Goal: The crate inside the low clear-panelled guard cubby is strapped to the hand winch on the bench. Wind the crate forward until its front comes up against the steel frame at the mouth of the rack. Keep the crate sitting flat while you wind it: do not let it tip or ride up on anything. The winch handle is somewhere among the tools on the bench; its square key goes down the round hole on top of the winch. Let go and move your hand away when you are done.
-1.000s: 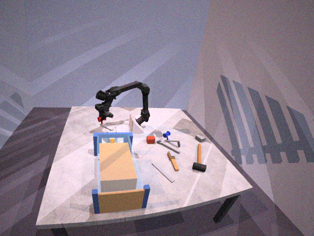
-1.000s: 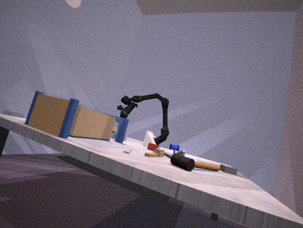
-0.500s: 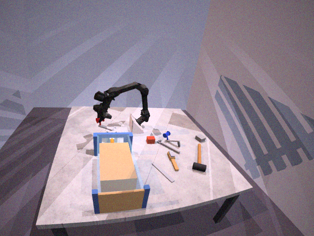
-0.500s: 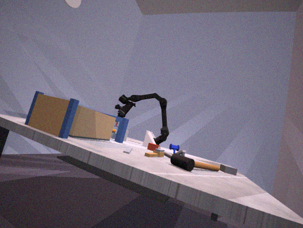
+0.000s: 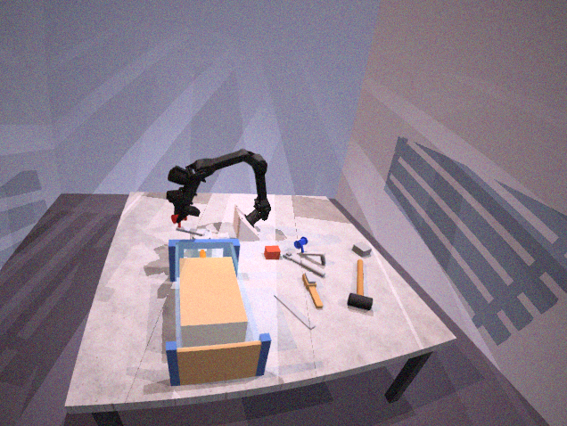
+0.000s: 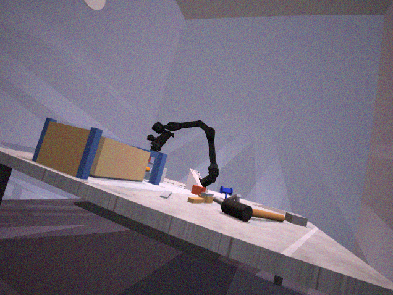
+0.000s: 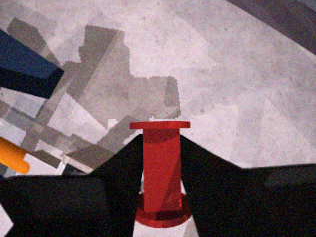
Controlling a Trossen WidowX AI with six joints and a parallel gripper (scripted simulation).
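Right now the winch handle is 50 mm to the left of my gripper tip and 30 mm below it. The rest, counted from my gripper tip: red winch handle grip 10 mm behind, 10 mm to the left; pale winch body 10 mm ahead, 100 mm to the left, 100 mm below; clear-panelled cubby 420 mm ahead, 140 mm to the left, 20 mm below.
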